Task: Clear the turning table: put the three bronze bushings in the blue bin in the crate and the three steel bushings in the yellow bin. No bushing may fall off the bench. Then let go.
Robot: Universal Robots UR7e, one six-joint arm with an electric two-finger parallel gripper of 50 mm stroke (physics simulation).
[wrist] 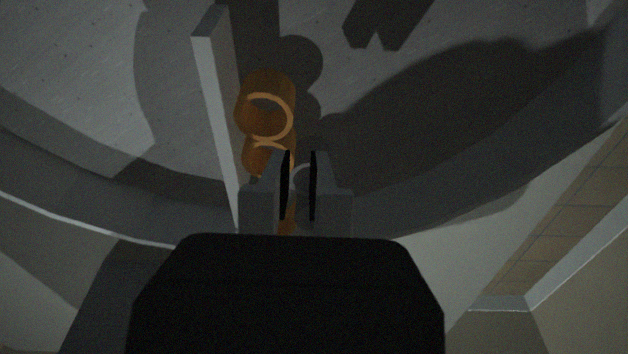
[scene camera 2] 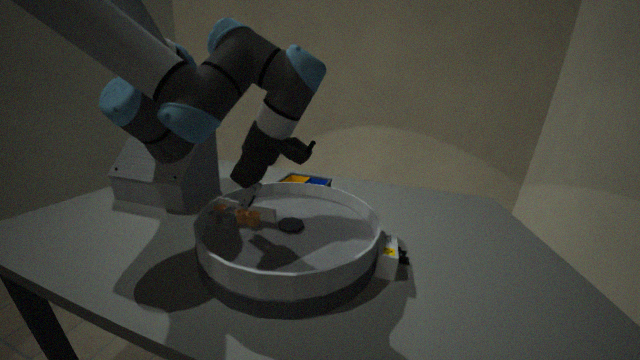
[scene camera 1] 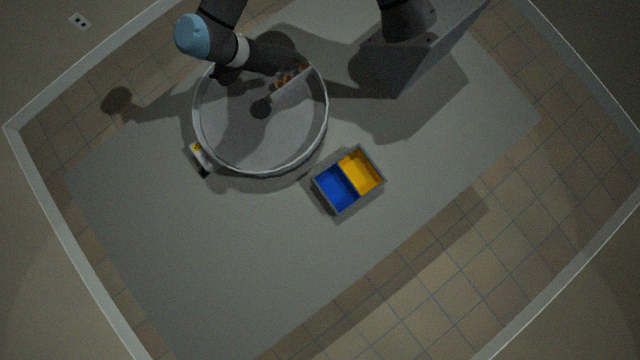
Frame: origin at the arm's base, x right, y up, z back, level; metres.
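Where they show: gripper, fingertip midpoint: (wrist: 299, 171) (scene camera 2: 244, 205) (scene camera 1: 276, 73); arm's base, origin of the base link: (scene camera 2: 174, 143) (scene camera 1: 410, 28).
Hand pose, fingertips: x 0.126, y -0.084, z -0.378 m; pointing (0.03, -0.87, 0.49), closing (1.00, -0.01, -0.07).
Each offset is from my fingertips to the centre of the thing. "pt": to the spot under its first point.
My gripper (scene camera 2: 247, 201) (wrist: 299, 171) is narrowly open with nothing held, tilted low over the bushings inside the rim of the turning table (scene camera 1: 327, 107) (scene camera 2: 295, 285). Two bronze bushings @(dz +0.025, dx -0.018, dy -0.044 m) (scene camera 1: 283, 80) @(dz -0.007, dx -0.022, dy -0.044 m) (scene camera 2: 248, 218) (wrist: 265, 117) stand side by side against the white divider @(pt dz +0.025, dx -0.043, dy -0.045 m) (scene camera 1: 292, 86) (scene camera 2: 268, 215) (wrist: 214, 105). A third bronze bushing @(dz +0.088, dx -0.012, dy -0.044 m) (scene camera 1: 304, 65) (scene camera 2: 220, 207) (wrist: 286, 228) is nearer the rim. Part of a steel bushing @(dz +0.038, dx +0.011, dy -0.044 m) (wrist: 300, 167) shows behind the finger gap in the wrist view; other steel ones are hidden or too dark. The blue bin (scene camera 1: 336, 188) and yellow bin (scene camera 1: 361, 172) show no bushings.
The crate @(pt dz +0.017, dx -0.456, dy -0.059 m) (scene camera 1: 362, 198) holds both bins and stands on the bench outside the turning table. A dark hub @(dz -0.097, dx -0.050, dy -0.052 m) (scene camera 1: 260, 108) (scene camera 2: 291, 225) sits at the turning table's centre. A small white box @(pt dz -0.336, dx -0.081, dy -0.051 m) (scene camera 1: 201, 157) (scene camera 2: 387, 257) is at its outer side. The raised rim surrounds the bushings.
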